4 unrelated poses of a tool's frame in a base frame.
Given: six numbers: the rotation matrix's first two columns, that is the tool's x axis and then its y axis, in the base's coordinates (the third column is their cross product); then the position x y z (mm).
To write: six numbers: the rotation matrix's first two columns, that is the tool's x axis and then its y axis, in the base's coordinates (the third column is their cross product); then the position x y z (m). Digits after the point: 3 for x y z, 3 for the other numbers.
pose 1, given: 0.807 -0.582 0.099 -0.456 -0.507 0.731 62 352 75
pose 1, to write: 0.807 -0.582 0.099 -0.456 -0.507 0.731 0.062 0.352 0.075
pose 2, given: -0.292 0.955 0.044 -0.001 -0.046 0.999 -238 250 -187
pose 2, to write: -0.292 0.955 0.044 -0.001 -0.046 0.999 -0.238 0.250 -0.187
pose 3, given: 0.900 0.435 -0.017 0.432 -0.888 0.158 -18 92 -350
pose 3, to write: 0.900 0.435 -0.017 0.432 -0.888 0.158 -0.018 0.092 -0.350
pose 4, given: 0.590 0.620 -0.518 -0.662 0.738 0.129 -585 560 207
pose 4, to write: 0.590 0.620 -0.518 -0.662 0.738 0.129 -0.585 0.560 0.207
